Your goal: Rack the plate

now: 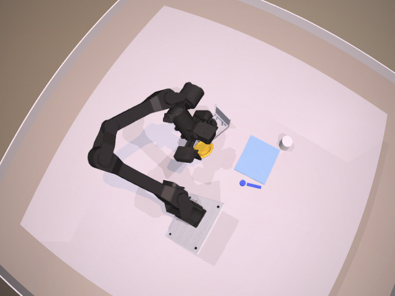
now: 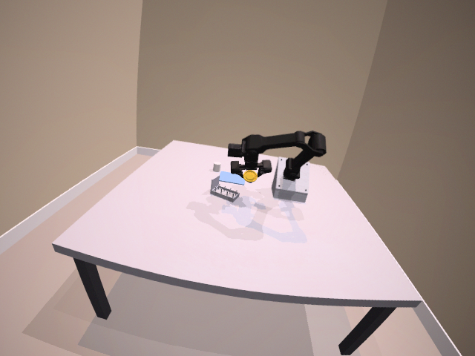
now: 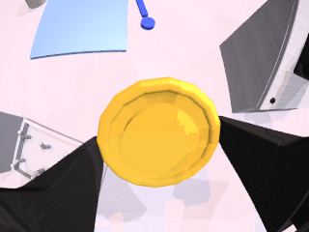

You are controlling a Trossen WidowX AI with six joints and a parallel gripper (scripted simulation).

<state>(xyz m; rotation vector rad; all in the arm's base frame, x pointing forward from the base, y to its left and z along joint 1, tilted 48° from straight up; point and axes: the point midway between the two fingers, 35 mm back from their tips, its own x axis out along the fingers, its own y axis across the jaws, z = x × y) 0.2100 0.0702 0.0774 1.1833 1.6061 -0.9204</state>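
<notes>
My gripper tip is now 110 mm short of the grey dish rack, 80 mm above it and 30 mm to the right of it. Round my gripper tip: light blue mat: 180 mm to the right, 100 mm below, 100 mm ahead; then blue spoon: 190 mm to the right, 100 mm below, 10 mm behind; then yellow plate: right at my gripper tip.
</notes>
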